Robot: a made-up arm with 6 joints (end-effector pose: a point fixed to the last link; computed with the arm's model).
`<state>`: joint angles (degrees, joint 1 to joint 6).
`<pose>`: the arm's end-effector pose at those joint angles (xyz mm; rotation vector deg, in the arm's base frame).
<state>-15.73 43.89 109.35 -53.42 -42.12 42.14</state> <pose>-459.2 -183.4 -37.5 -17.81 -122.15 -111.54</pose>
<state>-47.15 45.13 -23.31 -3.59 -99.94 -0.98</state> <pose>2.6 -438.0 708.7 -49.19 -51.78 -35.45</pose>
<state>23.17 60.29 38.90 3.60 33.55 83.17</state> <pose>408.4 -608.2 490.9 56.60 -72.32 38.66</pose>
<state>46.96 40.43 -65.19 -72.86 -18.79 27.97</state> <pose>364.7 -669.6 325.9 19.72 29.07 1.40</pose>
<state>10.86 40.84 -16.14 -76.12 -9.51 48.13</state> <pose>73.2 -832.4 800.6 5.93 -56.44 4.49</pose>
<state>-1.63 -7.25 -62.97 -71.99 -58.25 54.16</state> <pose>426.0 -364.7 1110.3 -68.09 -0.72 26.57</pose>
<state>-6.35 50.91 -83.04 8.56 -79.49 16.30</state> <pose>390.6 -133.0 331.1 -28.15 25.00 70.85</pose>
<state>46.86 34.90 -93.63 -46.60 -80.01 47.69</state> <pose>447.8 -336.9 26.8 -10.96 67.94 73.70</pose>
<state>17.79 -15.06 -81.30 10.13 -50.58 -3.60</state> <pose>263.3 -428.7 413.2 -67.01 85.38 27.06</pose>
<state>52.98 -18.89 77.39 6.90 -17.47 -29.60</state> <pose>48.5 -320.9 794.3 -20.73 -34.07 -26.87</pose>
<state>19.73 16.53 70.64 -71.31 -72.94 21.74</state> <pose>-605.1 -315.4 539.8 -40.43 -95.04 -96.98</pose>
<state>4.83 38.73 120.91 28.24 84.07 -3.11</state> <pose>-2.4 -380.1 533.2 80.40 -79.58 37.00</pose>
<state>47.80 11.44 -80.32 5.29 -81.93 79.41</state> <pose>-17.7 -246.8 -108.0 25.28 113.05 121.39</pose>
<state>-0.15 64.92 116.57 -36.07 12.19 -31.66</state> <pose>-232.1 -70.3 296.6 70.94 -132.82 -91.51</pose>
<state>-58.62 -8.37 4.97 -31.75 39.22 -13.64</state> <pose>-246.2 -391.6 613.9 25.00 -83.76 12.78</pose>
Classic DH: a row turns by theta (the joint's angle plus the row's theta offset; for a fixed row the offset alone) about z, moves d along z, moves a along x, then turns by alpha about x. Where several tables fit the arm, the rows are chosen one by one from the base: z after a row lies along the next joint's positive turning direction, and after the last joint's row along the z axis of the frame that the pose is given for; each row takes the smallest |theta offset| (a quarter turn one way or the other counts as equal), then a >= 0, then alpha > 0; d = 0 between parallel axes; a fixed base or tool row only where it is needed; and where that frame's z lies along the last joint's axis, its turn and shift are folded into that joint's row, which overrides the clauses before.
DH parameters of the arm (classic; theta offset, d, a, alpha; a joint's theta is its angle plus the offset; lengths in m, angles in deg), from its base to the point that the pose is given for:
base (fixed): 0 0.48 0.05 -90
joint 1: -90 -0.18 0.07 -90
joint 2: 0 -0.07 -0.03 -90
joint 3: 53.97 0 0.136 180
joint 4: 40.78 -0.1832 0.0529 -79.94
joint 5: -87.65 0.4764 0.0813 -77.01
joint 6: -56.25 0.7681 -0.3097 -6.44
tool (fixed): -52.45 -0.8017 0 0

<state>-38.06 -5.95 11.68 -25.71 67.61 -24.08</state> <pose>-179.7 -365.1 646.3 47.18 -44.56 20.11</pose>
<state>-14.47 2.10 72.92 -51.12 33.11 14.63</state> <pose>-395.6 -481.4 613.4 -0.07 -136.34 38.10</pose>
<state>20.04 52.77 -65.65 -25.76 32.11 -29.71</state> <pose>177.8 -367.3 392.6 57.45 82.51 -22.65</pose>
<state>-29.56 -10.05 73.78 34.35 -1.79 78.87</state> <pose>15.2 -336.7 1061.5 -53.40 -59.11 61.85</pose>
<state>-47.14 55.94 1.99 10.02 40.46 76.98</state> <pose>425.9 -251.9 797.1 65.92 -82.99 98.66</pose>
